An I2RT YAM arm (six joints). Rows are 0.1 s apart.
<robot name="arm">
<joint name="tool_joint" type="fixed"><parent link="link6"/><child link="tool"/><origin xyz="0 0 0" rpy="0 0 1.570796"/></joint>
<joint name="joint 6" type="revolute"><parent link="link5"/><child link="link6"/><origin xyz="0.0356 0 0.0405" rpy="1.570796 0 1.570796"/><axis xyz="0 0 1"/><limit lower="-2.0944" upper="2.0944"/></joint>
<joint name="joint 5" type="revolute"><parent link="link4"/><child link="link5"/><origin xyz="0.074 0.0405 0.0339" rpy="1.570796 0 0"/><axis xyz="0 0 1"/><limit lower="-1.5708" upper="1.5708"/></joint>
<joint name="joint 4" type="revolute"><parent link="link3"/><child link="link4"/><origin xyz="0.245 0.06 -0.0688" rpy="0 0 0"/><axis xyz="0 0 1"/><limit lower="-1.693" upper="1.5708"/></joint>
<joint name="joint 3" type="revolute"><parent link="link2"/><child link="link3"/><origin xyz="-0.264 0 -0.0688" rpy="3.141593 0 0"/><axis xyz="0 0 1"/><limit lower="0" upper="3.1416"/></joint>
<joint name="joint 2" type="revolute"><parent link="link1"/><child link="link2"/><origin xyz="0.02 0.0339 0.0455" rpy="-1.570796 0 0"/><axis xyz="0 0 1"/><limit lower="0" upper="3.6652"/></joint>
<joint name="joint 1" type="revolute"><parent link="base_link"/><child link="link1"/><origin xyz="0 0 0.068" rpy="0 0 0"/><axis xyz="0 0 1"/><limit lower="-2.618" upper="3.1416"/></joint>
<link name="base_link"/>
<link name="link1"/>
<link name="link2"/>
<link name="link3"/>
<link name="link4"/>
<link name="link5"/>
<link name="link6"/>
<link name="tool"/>
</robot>
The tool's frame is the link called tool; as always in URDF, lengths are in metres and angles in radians.
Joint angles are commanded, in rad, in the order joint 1, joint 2, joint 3, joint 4, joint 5, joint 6. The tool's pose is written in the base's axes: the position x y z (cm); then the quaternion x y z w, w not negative. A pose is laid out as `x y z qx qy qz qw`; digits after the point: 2 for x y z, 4 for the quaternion.
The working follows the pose.
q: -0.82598 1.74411 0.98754 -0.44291 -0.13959 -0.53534
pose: 22.36 -23.52 14.72 0.1292 0.9720 -0.0626 0.1862
Where each joint sits with the arm in this pose, in the base's axes (m; each line is computed from the numbers above, not from the rounded line before):
joint 1: 0.0000 0.0000 0.0680
joint 2: 0.0385 0.0083 0.1135
joint 3: 0.0188 -0.0718 0.3735
joint 4: 0.2180 -0.1865 0.2490
joint 5: 0.2369 -0.2569 0.1947
joint 6: 0.2236 -0.2352 0.1472
the tool: 0.2236 -0.2352 0.1472

